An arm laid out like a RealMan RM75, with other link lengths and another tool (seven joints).
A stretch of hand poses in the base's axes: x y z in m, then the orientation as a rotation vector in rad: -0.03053, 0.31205, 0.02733, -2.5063, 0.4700, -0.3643; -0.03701, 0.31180, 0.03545, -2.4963, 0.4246, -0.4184; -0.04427, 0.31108, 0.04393, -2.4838, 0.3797, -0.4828; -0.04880, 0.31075, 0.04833, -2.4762, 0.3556, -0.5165; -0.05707, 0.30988, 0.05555, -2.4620, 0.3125, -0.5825; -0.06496, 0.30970, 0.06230, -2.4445, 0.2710, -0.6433; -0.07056, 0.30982, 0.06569, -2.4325, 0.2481, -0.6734; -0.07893, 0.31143, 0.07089, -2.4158, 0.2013, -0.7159; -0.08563, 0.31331, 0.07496, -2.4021, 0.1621, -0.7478; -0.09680, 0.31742, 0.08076, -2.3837, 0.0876, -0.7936; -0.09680, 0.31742, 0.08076, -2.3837, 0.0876, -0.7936
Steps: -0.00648, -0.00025, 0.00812, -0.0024, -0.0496, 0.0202; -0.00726, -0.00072, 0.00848, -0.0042, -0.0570, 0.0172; -0.00453, -0.00033, 0.00440, -0.0020, -0.0302, 0.0094; -0.00827, -0.00087, 0.00722, -0.0059, -0.0580, 0.0151; -0.00789, -0.00018, 0.00675, -0.0031, -0.0549, 0.0152; -0.00560, 0.00012, 0.00339, 0.0007, -0.0286, 0.0094; -0.00837, 0.00161, 0.00520, -0.0019, -0.0437, 0.0233; -0.00670, 0.00188, 0.00407, -0.0018, -0.0341, 0.0204; -0.01117, 0.00411, 0.00580, -0.0085, -0.0530, 0.0414; 0.00000, 0.00000, 0.00000, 0.0000, 0.0000, 0.0000
